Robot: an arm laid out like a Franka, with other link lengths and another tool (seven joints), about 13 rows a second.
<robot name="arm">
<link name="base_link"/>
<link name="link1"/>
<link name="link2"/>
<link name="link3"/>
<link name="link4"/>
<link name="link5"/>
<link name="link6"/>
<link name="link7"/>
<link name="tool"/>
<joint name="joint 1" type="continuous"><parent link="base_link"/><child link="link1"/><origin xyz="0 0 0.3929"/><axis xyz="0 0 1"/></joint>
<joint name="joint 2" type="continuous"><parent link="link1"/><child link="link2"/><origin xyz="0 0 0"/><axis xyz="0 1 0"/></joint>
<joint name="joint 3" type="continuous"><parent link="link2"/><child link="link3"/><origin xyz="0 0 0.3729"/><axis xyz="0 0 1"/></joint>
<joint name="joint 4" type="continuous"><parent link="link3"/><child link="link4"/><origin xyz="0.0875 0 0"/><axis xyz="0 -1 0"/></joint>
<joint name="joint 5" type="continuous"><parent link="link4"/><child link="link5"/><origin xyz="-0.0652 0 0.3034"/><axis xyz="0 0 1"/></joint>
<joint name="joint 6" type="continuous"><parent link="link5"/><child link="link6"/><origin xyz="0 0 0"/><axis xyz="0 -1 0"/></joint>
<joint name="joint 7" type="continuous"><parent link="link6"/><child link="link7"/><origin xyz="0.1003 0 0"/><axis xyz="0 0 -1"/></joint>
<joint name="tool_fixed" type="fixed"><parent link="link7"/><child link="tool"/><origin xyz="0.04 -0.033 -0.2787" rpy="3.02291 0 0.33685"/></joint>
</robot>
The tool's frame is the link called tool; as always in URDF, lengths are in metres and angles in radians. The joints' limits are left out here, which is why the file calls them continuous.
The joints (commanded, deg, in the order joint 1, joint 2, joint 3, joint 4, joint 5, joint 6, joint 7), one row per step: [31.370, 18.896, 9.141, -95.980, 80.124, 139.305, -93.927]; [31.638, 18.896, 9.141, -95.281, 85.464, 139.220, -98.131]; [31.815, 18.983, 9.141, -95.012, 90.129, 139.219, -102.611]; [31.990, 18.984, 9.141, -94.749, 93.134, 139.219, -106.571]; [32.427, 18.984, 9.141, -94.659, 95.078, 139.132, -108.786]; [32.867, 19.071, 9.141, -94.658, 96.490, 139.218, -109.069]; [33.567, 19.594, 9.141, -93.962, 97.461, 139.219, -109.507]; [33.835, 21.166, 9.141, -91.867, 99.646, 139.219, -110.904]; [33.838, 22.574, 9.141, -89.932, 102.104, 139.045, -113.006]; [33.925, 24.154, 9.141, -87.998, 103.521, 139.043, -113.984]
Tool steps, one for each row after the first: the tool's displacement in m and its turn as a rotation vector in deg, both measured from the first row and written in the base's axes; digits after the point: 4 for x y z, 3 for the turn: [0.0010, 0.0046, 0.0172, 3.815, -1.203, -0.403]; [0.0019, 0.0069, 0.0279, 6.743, -2.762, -0.780]; [0.0015, 0.0088, 0.0372, 8.585, -4.924, -0.738]; [-0.0023, 0.0131, 0.0422, 9.785, -5.900, -0.479]; [-0.0047, 0.0167, 0.0429, 10.617, -5.251, -0.719]; [-0.0081, 0.0247, 0.0446, 11.415, -5.112, -0.404]; [-0.0004, 0.0316, 0.0484, 13.242, -5.374, -0.926]; [0.0083, 0.0356, 0.0537, 15.218, -6.173, -1.539]; [0.0168, 0.0403, 0.0540, 16.442, -6.391, -2.039]
